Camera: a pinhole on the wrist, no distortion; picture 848 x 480 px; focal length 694.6 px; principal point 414.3 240.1 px. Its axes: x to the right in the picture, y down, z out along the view. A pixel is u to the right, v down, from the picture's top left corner.
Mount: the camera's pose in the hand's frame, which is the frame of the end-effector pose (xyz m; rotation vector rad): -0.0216 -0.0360 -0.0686 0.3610 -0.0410 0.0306
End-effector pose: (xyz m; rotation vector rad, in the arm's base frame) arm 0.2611 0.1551 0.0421 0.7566 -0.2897 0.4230
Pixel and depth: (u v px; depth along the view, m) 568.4 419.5 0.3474
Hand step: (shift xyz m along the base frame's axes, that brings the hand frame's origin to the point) 0.0398 -0.2446 0.1743
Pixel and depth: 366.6 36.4 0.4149
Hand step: 0.0587 -0.4049 -0.0109
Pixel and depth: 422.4 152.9 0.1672
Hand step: 0.0239 -0.1383 -0.0227
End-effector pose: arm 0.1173 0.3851 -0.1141 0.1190 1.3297 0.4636
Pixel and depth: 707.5 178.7 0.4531
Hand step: 0.4172 -0.0847 -0.1328
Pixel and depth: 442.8 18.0 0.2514
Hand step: 0.1806 -0.1626 -0.0189
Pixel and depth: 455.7 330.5 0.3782
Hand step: 0.3183 -0.0631 0.0455
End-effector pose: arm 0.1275 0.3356 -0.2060 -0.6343 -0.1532 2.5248
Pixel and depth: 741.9 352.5 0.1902
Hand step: -0.0696 0.0954 0.1017
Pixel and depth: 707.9 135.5 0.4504
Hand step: -0.1560 0.3041 0.2928
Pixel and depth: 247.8 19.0 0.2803
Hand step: 0.0996 0.1415 0.2297
